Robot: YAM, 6 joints.
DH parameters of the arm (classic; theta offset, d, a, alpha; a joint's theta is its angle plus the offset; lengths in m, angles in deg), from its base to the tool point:
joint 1: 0 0.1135 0.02 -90
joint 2: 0 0 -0.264 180
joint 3: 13.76 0 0.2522 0
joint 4: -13.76 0 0.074 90
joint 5: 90 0 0 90
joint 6: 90 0.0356 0 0
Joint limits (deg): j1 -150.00..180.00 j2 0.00..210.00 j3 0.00..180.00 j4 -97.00..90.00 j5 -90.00..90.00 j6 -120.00..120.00
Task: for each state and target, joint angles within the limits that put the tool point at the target. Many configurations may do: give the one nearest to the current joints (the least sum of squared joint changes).
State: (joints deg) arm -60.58 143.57 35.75 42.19 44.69 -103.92
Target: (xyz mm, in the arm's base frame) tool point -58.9 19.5 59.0
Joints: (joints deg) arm -44.77 178.34 0.00 -4.58 50.93 -103.92
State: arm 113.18 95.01 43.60 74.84 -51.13 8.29
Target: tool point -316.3 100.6 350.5
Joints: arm 157.46 90.63 56.03 75.62 -52.71 8.29
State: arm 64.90 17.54 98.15 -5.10 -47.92 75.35
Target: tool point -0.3 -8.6 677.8
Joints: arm 77.12 57.26 117.75 4.78 2.62 75.35
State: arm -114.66 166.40 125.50 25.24 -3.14 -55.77
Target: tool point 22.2 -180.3 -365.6
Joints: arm -84.70 208.21 92.65 15.30 -8.81 -55.77
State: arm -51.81 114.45 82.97 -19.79 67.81 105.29
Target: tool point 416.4 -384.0 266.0
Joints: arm -39.77 139.59 126.42 0.24 54.05 105.29
